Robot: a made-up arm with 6 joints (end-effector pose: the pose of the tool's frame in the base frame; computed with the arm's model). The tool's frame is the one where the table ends. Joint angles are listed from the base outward.
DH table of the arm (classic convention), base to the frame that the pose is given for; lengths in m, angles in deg. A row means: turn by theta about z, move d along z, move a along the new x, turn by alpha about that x. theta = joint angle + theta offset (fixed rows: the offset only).
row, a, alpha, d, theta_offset
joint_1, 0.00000, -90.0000, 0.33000, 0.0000
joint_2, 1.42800, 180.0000, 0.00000, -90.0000
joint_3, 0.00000, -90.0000, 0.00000, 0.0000
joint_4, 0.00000, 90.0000, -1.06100, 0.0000
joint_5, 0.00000, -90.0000, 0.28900, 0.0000
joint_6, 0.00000, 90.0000, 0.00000, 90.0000
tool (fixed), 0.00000, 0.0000, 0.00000, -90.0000
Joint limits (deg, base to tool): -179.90..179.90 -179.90..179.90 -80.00..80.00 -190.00..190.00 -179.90..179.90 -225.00..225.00
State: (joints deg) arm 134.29 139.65 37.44 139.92 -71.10 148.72
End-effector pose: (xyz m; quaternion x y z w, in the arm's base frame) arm -0.7742 0.4770 -1.8346 -0.0363 0.3010 0.6438 0.7026
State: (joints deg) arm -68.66 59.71 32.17 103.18 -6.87 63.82
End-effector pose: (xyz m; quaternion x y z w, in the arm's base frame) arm 0.8998 -2.1220 0.8092 -0.7534 0.6134 0.1244 0.2016
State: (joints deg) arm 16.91 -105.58 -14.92 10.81 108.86 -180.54
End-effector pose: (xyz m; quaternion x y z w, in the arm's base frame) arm -1.2970 -0.6910 1.0068 0.1694 0.0054 -0.9842 0.0515
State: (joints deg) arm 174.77 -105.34 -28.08 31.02 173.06 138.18
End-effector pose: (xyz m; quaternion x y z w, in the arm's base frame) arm 1.3056 0.1292 1.0200 0.4867 0.4326 -0.3955 0.6477
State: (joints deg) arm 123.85 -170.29 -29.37 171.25 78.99 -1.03
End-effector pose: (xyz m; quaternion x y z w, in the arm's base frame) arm 0.3711 -1.0662 -0.4428 -0.3351 -0.7905 -0.2573 0.4434
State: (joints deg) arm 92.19 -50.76 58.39 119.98 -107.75 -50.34
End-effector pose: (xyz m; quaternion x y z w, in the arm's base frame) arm -0.0797 -1.6948 2.1535 0.5752 0.0858 -0.2716 0.7668
